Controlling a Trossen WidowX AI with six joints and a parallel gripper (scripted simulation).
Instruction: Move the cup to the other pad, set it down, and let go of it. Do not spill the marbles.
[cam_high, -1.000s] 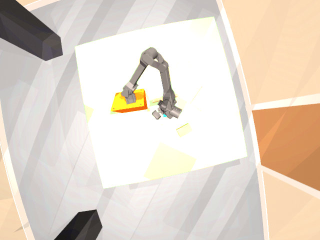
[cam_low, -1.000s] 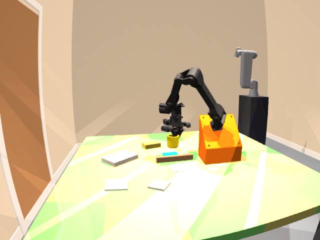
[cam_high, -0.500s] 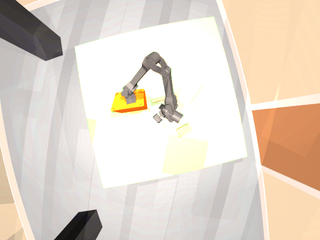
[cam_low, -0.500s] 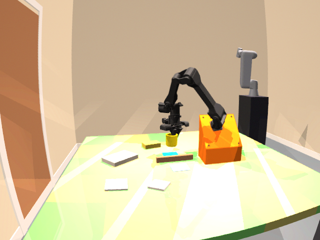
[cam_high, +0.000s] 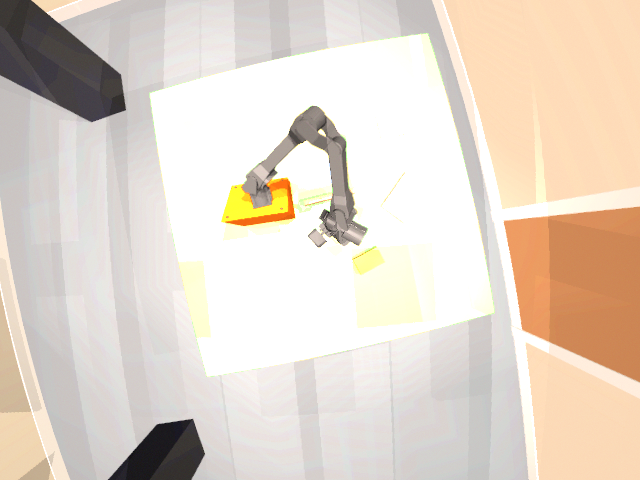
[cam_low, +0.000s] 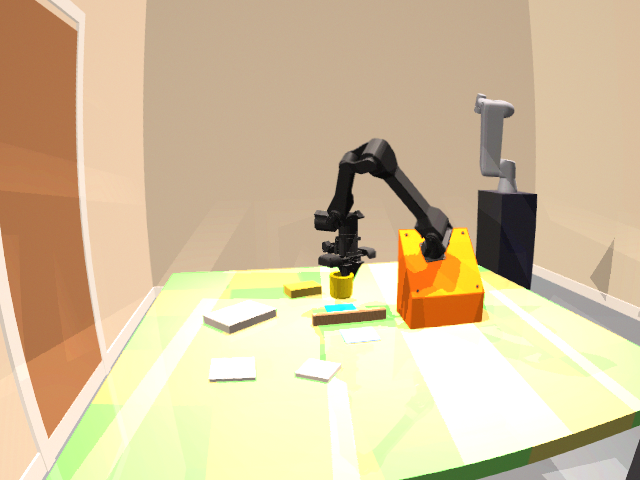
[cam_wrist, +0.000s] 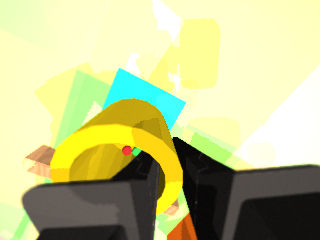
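Right now my gripper tip is 8 cm above the cyan pad, 2 cm to the right of it and 2 cm short of it. Also, from my gripper tip: wooden bar: 12 cm to the left, 7 cm below, 2 cm ahead; yellow cup: 2 cm ahead, 1 cm to the left; white slab: 33 cm ahead, 6 cm below, 4 cm to the left.
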